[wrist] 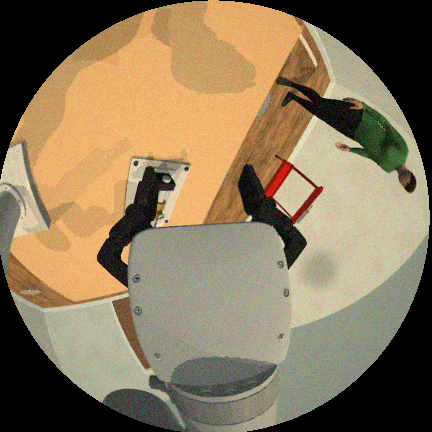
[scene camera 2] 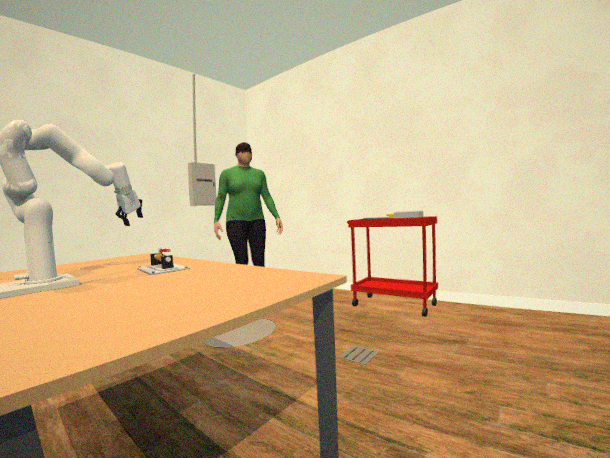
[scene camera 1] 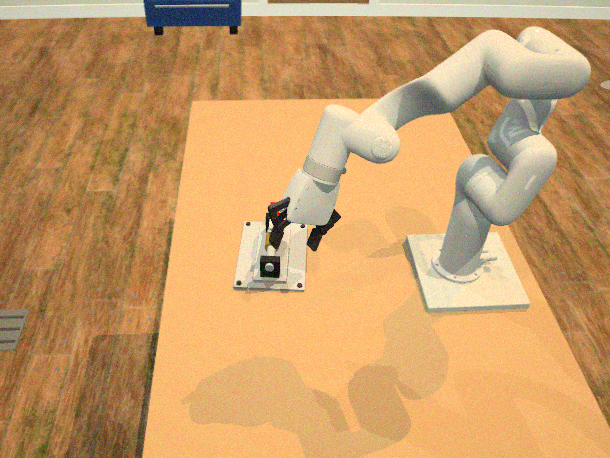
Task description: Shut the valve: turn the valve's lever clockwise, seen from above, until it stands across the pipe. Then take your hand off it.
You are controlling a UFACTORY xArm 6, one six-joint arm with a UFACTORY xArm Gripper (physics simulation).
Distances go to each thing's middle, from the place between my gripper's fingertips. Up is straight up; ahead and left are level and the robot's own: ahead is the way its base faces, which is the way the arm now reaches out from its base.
I see the white base plate (scene camera 1: 295, 282) 22 cm below my hand, 21 cm to the right of it and 1 cm ahead of it.
